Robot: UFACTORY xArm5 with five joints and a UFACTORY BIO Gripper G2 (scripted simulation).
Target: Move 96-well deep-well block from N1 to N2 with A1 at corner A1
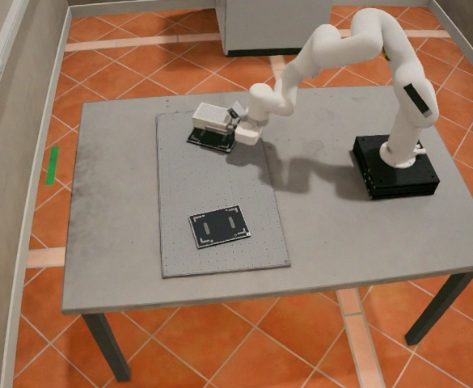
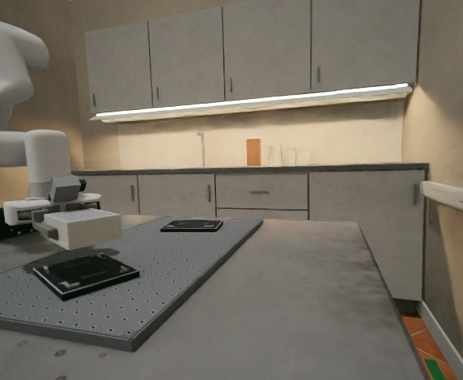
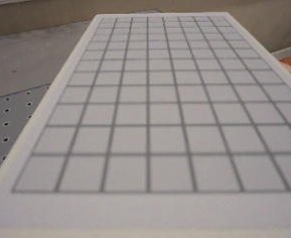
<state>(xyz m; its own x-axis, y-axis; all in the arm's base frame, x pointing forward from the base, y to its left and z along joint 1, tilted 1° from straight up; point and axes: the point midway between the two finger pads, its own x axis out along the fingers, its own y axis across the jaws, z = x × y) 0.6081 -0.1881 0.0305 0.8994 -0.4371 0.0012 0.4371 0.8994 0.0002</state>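
Now: hand 10 mm short of the black plate nest N2 and 80 mm above it. Round my hand: black plate nest N1: 30 mm ahead, 390 mm to the left, 80 mm below; white 96-well deep-well block: 10 mm ahead.
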